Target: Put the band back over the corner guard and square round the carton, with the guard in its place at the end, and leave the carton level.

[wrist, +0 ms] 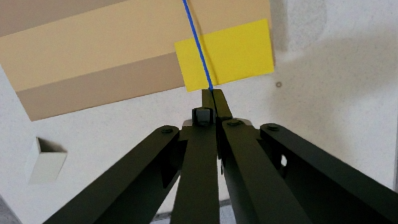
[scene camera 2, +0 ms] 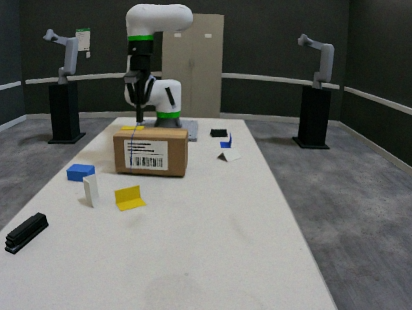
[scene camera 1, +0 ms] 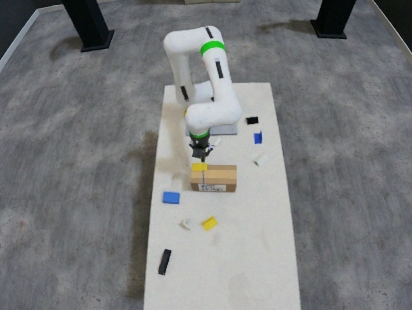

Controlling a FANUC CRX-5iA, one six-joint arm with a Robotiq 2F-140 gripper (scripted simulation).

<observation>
brown carton: wrist; scene camera 2 164, 151; scene camera 1
same spot on brown carton: point(wrist: 63, 63) = point(scene camera 1: 225, 172)
</observation>
